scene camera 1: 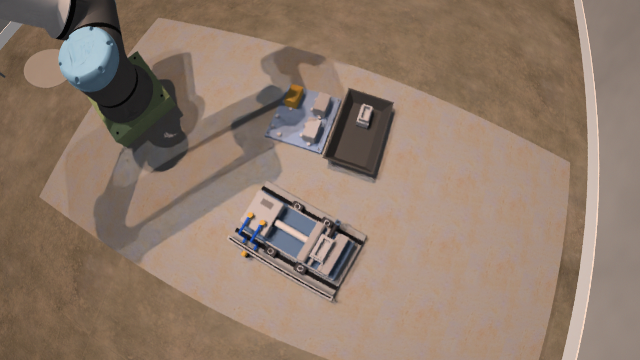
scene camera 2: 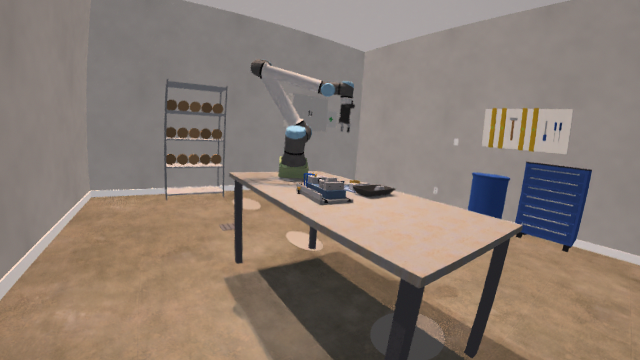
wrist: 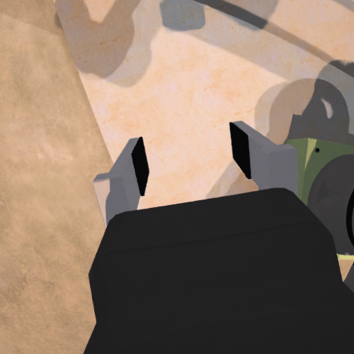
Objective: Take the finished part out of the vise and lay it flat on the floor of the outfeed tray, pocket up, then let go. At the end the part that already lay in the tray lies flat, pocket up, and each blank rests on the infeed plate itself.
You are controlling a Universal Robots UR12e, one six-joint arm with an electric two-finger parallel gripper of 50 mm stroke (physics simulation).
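Note:
The finished part, light grey with a pocket facing up, sits between the jaws of the vise. Another pocketed part lies pocket up near the far end of the dark outfeed tray. Two grey blanks are on the blue infeed plate beside the tray; whether each rests fully on the plate's surface is too small to tell. My gripper is open and empty, pointing down high above the table, away from the vise. It does not show in scene camera 1.
An orange block is at the infeed plate's corner, with small light pins nearby. Blue levers with orange knobs stand at the vise's left end. The green robot base is left of the plate.

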